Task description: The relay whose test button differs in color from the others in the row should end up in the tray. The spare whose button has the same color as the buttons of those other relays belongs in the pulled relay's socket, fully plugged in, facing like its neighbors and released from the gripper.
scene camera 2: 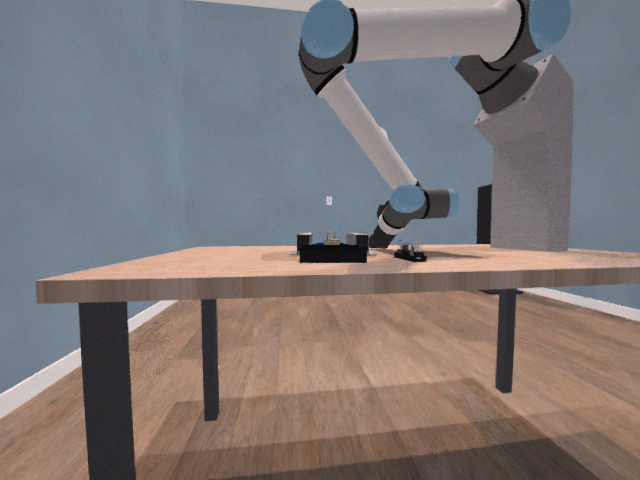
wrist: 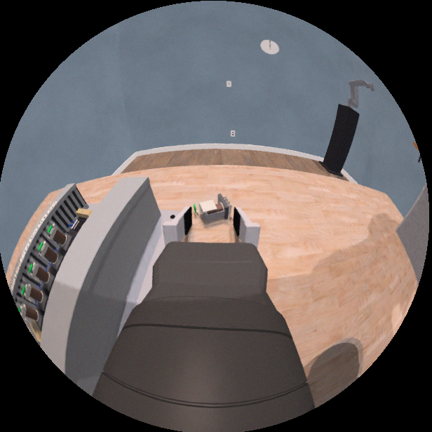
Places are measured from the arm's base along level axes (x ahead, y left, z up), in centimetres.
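Pixels of known places: gripper, fingertip midpoint: point(scene camera 2: 372, 245); arm's base at its link origin: point(scene camera 2: 509, 92).
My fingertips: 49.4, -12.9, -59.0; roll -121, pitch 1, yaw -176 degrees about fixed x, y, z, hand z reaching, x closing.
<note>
Ahead of a thing's pixels: the offset from my fingertips to its top centre, as dx, dy, dz.
My gripper point(wrist: 212, 215) is open, low over the table, with nothing gripped. A relay point(wrist: 214, 210) with a green button lies on its side just past and between the fingertips, pins toward the upper right. Several relays point(wrist: 49, 254) with green buttons stand in the row at the left of the wrist view. A dark part point(wrist: 76, 225) with no relay on it, seemingly an empty socket, is at the row's far end beside the tan end piece. A black low box {+21.5, +40.6, +2.5} point(scene camera 2: 333, 253), seemingly the tray, stands in scene camera 2; its inside is hidden. The fingertips are hidden there.
A tall grey wiring duct point(wrist: 107, 250) stands between the gripper and the row. A slotted duct point(wrist: 42, 227) runs along the row's other side. Small parts on a black base {+0.5, +43.9, +3.9} point(scene camera 2: 410, 252) stand right of the black box. The robot's pedestal point(scene camera 2: 532, 196) is at the right.
</note>
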